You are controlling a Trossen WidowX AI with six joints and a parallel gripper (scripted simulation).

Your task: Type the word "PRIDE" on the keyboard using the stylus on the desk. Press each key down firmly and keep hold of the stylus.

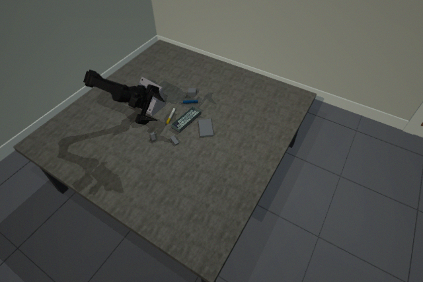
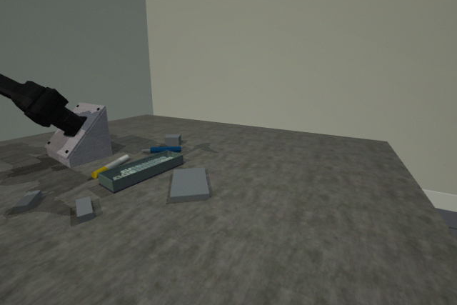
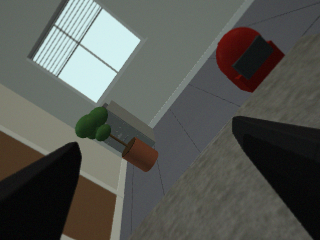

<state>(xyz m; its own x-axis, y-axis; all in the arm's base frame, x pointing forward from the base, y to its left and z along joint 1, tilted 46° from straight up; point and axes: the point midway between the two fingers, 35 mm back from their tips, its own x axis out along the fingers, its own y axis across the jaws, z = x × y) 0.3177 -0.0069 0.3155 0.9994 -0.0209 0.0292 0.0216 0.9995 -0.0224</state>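
Right now my gripper tip is 38 cm to the right of the blue stylus, 32 cm above it and 17 cm past it. Also, from my gripper tip: yellow-and-white pen 32 cm below, 22 cm to the left, 17 cm behind; then flat grey slab 32 cm below, 27 cm to the left, 6 cm ahead.
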